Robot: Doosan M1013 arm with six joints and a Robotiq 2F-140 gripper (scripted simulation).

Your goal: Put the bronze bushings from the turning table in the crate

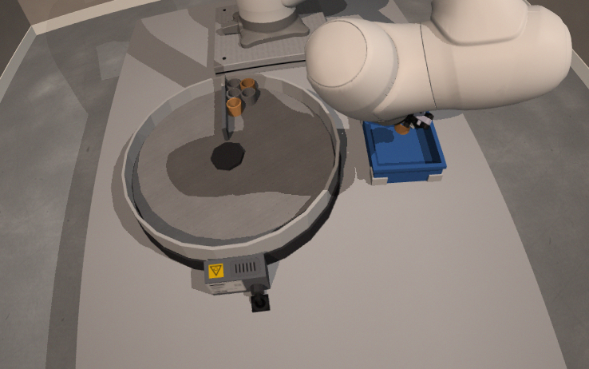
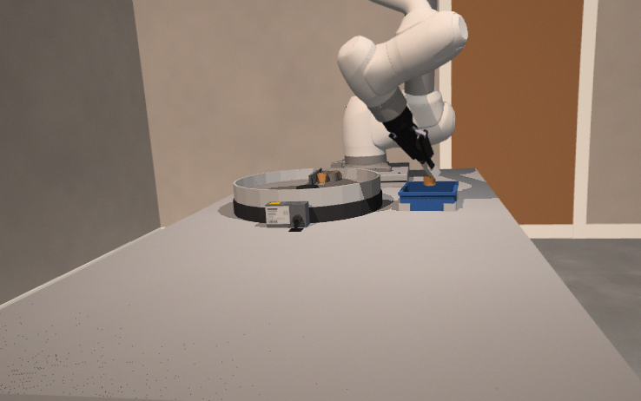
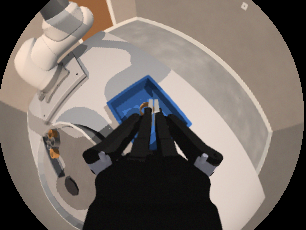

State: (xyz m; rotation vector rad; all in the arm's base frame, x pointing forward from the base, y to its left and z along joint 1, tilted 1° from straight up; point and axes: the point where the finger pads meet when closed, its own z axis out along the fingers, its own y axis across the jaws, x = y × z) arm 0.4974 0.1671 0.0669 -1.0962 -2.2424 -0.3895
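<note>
Right now my hand is 20 mm past the blue crate and 80 mm above it.
</note>
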